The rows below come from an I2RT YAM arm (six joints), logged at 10 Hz.
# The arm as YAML. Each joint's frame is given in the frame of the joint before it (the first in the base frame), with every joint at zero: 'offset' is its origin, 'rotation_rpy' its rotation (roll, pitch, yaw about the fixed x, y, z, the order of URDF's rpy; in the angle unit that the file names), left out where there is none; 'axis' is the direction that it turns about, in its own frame. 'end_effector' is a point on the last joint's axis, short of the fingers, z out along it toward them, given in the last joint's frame.
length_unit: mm
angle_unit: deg
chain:
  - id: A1
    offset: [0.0, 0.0, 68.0]
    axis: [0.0, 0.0, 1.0]
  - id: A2
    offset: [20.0, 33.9, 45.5]
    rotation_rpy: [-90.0, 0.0, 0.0]
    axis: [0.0, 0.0, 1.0]
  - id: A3
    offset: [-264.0, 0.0, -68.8]
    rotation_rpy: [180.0, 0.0, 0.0]
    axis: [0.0, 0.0, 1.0]
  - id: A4
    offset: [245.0, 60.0, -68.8]
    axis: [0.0, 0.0, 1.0]
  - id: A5
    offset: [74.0, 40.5, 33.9]
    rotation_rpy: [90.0, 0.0, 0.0]
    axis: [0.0, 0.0, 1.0]
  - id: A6
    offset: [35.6, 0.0, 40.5]
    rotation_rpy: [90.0, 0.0, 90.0]
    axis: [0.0, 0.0, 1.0]
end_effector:
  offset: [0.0, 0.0, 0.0]
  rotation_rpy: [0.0, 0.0, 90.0]
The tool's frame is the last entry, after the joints.
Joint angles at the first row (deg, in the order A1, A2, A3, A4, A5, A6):
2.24, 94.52, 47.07, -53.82, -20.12, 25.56
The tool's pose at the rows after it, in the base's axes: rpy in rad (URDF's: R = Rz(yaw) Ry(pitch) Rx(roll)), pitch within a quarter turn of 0, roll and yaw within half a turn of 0; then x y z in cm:
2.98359 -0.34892 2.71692 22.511 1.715 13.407
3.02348 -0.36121 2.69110 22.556 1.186 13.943
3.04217 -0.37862 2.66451 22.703 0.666 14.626
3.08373 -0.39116 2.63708 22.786 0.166 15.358
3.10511 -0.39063 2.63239 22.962 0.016 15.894
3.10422 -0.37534 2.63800 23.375 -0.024 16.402
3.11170 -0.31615 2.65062 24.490 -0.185 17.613
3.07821 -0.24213 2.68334 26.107 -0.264 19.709
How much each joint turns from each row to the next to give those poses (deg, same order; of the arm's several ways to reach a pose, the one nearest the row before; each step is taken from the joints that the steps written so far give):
-0.50, -0.02, 0.55, -3.46, 3.28, 0.00
-1.10, 0.00, 1.31, -2.88, 1.66, 0.02
-1.24, 0.00, 1.64, -2.98, 0.46, 0.02
-1.01, 0.00, 1.72, -3.32, 1.66, 0.20
-0.19, 0.00, 1.34, -1.83, 1.09, -0.04
0.00, 0.00, 1.42, -0.66, 0.44, -0.18
0.00, 0.00, 3.45, -0.65, 2.06, -0.28
0.00, -0.02, 5.51, -1.12, 0.45, -1.29

